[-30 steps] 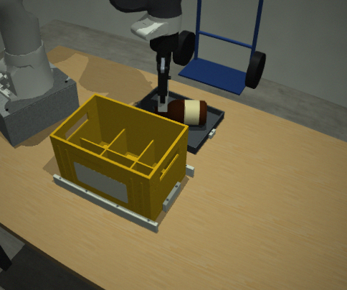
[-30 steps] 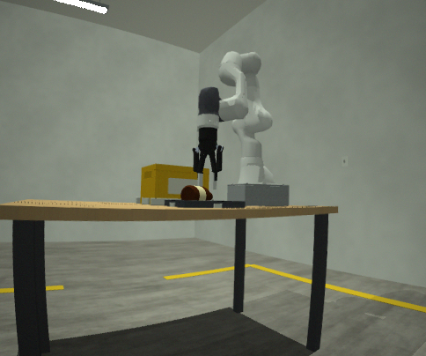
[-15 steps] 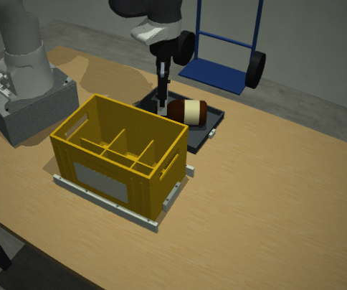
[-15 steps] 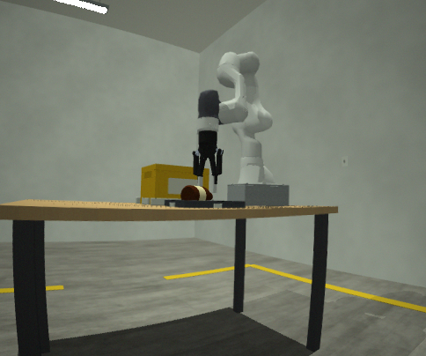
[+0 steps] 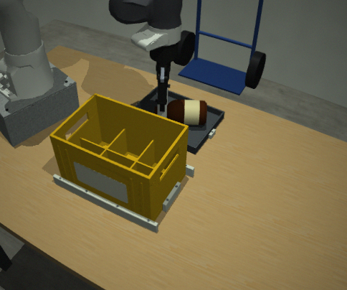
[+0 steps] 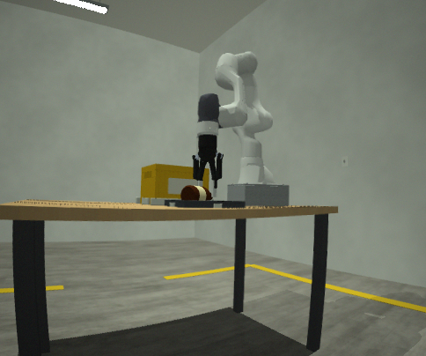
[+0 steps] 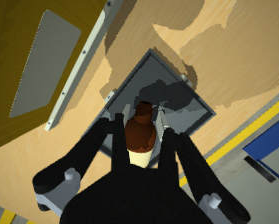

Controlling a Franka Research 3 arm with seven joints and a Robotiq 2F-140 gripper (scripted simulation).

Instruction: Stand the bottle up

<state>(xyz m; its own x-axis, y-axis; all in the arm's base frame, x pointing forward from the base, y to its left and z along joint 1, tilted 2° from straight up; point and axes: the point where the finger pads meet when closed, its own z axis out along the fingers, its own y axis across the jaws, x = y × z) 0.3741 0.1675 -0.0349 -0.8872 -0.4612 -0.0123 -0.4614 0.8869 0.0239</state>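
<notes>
Right now my hand is 5 cm short of the bottle, 2 cm to the right of it and 3 cm above it. Also, from my hand: yellow crate (3 cm ahead, 25 cm to the right, 1 cm above); tray (3 cm ahead, 2 cm to the left, 6 cm below).
</notes>
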